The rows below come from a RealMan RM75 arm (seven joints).
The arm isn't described. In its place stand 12 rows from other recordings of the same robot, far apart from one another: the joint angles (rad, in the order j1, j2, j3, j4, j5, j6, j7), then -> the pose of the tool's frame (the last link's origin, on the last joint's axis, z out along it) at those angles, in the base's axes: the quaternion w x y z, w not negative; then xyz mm.
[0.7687 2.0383 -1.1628 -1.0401 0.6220 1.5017 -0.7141] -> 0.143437 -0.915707 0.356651 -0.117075 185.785 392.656 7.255
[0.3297 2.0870 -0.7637 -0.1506 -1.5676 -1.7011 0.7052] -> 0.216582 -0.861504 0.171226 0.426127 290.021 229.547 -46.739
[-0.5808 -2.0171 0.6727 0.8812 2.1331 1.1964 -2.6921] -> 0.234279 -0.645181 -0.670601 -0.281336 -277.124 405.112 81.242
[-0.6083 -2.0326 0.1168 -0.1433 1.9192 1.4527 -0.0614] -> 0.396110 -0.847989 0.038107 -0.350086 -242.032 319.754 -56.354
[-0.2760 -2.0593 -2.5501 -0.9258 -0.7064 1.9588 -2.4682] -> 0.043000 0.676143 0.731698 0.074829 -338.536 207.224 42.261
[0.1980 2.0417 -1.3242 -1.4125 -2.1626 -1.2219 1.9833] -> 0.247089 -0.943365 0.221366 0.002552 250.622 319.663 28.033
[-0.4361 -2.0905 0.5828 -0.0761 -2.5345 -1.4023 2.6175] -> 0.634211 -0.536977 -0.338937 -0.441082 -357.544 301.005 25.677
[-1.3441 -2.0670 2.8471 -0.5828 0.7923 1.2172 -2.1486] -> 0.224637 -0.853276 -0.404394 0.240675 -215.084 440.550 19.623
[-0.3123 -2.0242 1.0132 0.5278 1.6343 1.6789 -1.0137] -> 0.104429 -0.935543 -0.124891 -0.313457 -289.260 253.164 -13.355
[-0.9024 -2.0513 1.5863 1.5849 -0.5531 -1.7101 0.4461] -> 0.189298 -0.954880 -0.114670 0.198042 -34.064 350.552 -1.732
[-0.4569 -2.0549 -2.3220 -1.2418 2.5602 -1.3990 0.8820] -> 0.312887 -0.840785 -0.440196 0.037551 -298.569 355.661 94.432
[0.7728 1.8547 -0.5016 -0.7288 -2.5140 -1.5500 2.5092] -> 0.169617 -0.759921 0.619601 0.099222 269.813 403.512 109.752
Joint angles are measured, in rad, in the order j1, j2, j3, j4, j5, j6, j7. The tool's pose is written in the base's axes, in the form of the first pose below.
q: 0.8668 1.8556 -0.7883 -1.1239 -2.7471 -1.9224 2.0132
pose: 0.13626 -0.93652 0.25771 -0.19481 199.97 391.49 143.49
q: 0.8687 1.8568 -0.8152 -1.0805 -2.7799 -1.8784 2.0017
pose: 0.13675 -0.93194 0.25688 -0.21634 208.26 395.09 137.12
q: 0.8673 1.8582 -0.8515 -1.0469 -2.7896 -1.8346 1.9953
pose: 0.13721 -0.92986 0.25038 -0.23205 213.67 398.44 129.97
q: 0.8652 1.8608 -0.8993 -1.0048 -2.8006 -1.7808 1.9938
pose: 0.13713 -0.92638 0.24401 -0.25193 220.73 401.76 120.46
